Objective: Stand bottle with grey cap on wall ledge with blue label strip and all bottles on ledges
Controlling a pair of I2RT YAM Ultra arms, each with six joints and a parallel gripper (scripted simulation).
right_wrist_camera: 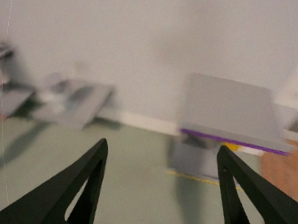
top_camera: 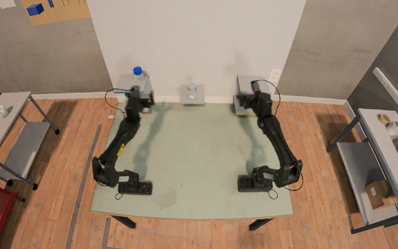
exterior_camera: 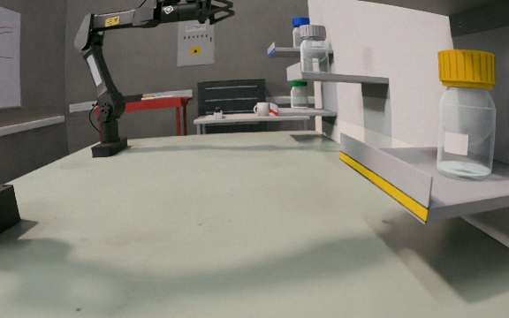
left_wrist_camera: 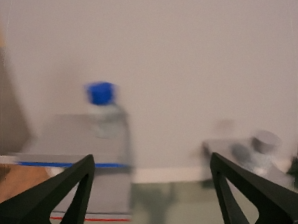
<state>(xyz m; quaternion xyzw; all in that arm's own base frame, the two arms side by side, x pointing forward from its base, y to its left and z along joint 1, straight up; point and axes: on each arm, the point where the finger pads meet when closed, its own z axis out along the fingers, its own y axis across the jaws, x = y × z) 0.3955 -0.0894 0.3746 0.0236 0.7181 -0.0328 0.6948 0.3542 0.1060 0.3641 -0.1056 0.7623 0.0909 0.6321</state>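
Right now my left hand is 250 mm to the left of the grey-capped bottle, 160 mm short of it and 160 mm above it. The rest, counted from my left hand: yellow-capped bottle (690 mm to the right, 260 mm below, 170 mm ahead); then blue-capped bottle (220 mm ahead, 90 mm to the left, 70 mm below); then yellow strip (650 mm to the right, 310 mm below, 90 mm ahead).
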